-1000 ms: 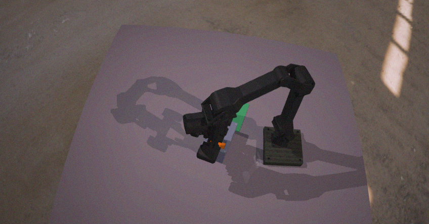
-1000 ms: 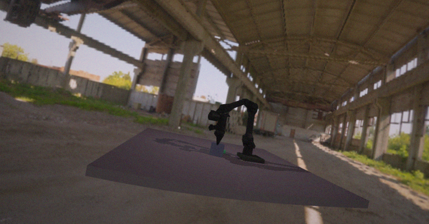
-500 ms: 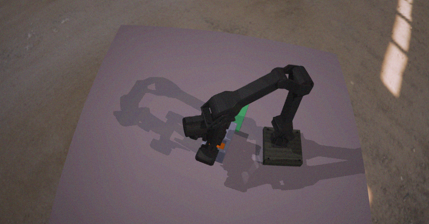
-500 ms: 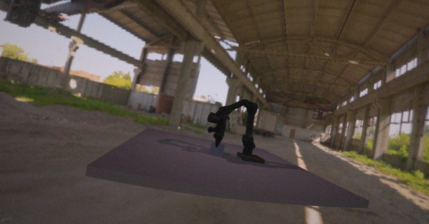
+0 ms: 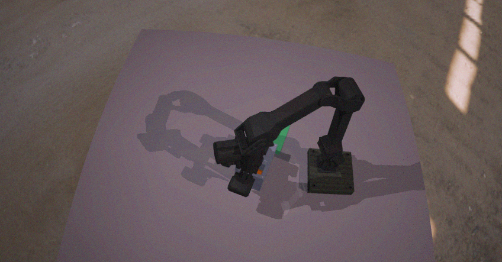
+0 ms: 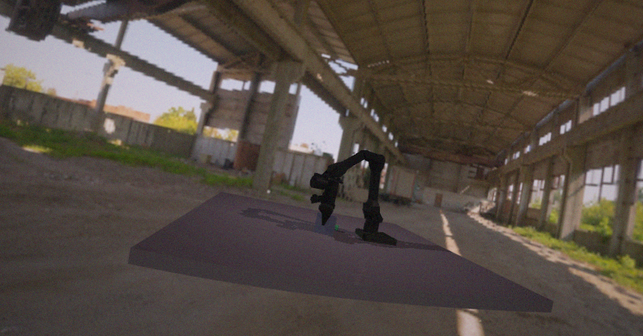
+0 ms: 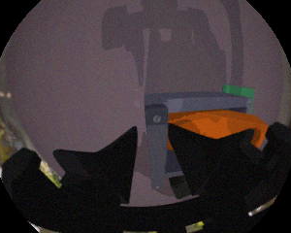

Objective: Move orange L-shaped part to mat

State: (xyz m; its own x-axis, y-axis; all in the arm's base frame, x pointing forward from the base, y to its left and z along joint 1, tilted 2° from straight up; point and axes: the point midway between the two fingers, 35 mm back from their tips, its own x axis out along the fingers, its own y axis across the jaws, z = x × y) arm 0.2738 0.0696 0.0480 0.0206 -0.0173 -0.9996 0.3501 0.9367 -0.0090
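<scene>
Right now the orange L-shaped part is 5 cm to the right of my gripper tip, 3 cm behind it and 1 cm above it. Round my gripper tip: green mat: 21 cm to the right, 9 cm behind, 6 cm below.
</scene>
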